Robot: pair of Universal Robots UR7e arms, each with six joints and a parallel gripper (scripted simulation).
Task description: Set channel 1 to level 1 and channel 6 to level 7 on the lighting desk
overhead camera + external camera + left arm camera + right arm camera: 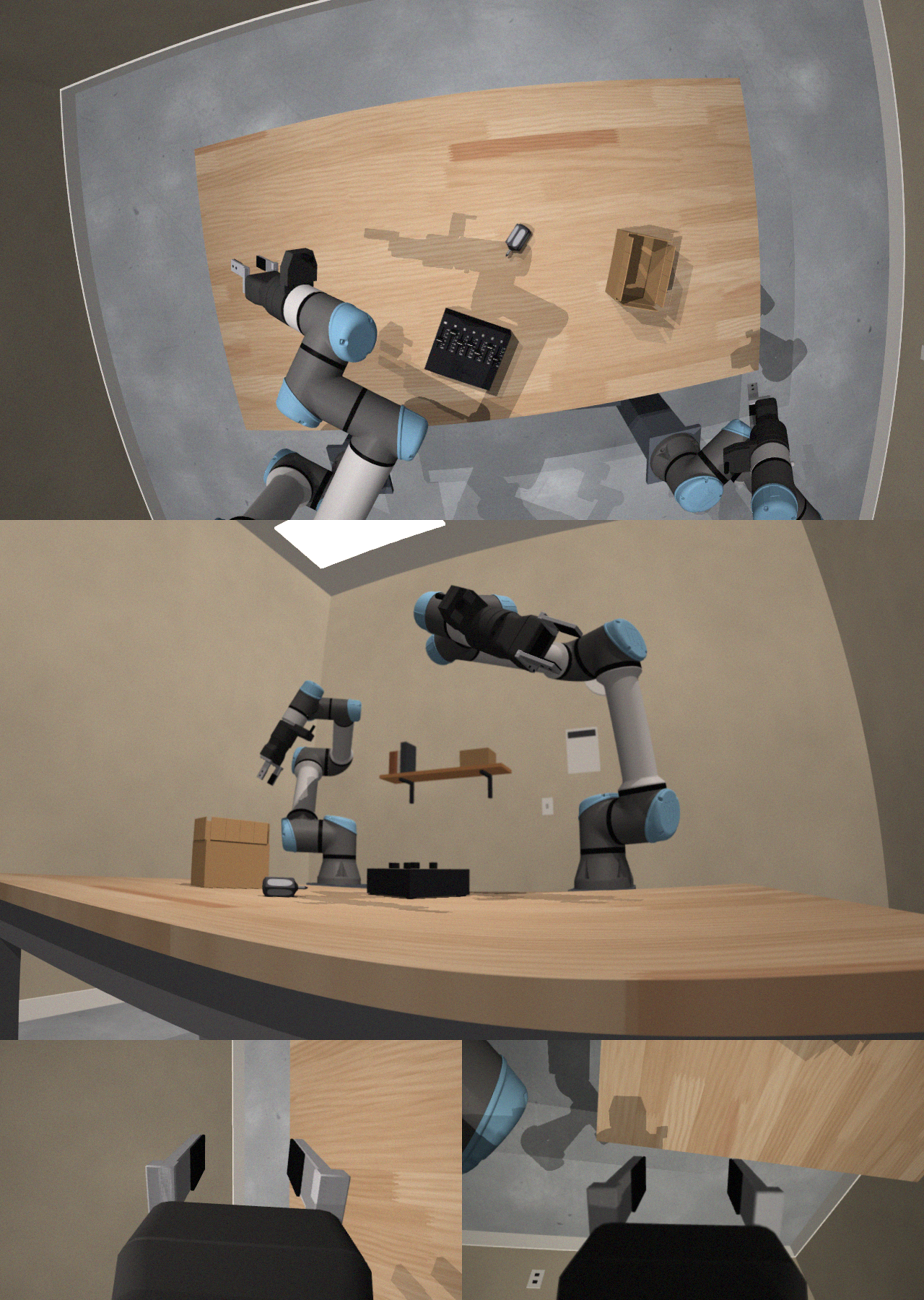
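Observation:
My left hand is 250 mm past the channel 3 fader, 400 mm to the left of it and 270 mm above it. Also, from my left hand: channel 5 fader (230 mm behind, 370 mm to the right, 270 mm below); channel 6 fader (200 mm behind, 350 mm to the right, 270 mm below); master fader (220 mm behind, 320 mm to the right, 270 mm below).

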